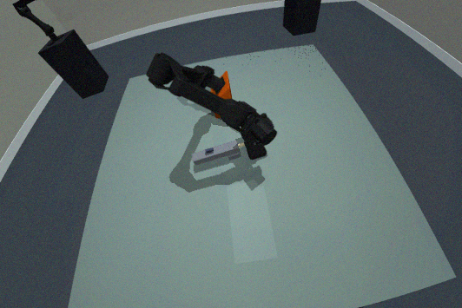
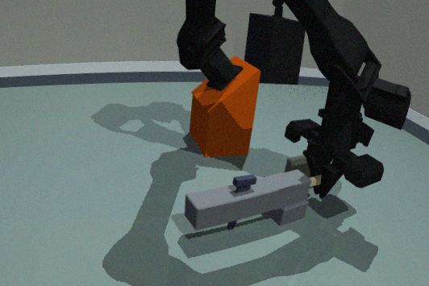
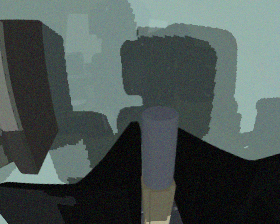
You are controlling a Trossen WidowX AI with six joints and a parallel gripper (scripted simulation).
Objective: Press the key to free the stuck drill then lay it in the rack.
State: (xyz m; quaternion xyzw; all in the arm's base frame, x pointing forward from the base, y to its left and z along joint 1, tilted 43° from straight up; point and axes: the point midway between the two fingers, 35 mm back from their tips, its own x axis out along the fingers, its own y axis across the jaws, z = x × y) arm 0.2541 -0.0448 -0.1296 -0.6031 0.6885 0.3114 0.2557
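The drill is 40 mm to the right of my gripper tip and 30 mm above it. Round my gripper tip: dark blue key (160 mm to the right, 40 mm above); then grey-brown rack (80 mm behind, 30 mm to the left); then grey block (140 mm to the right, 20 mm above).
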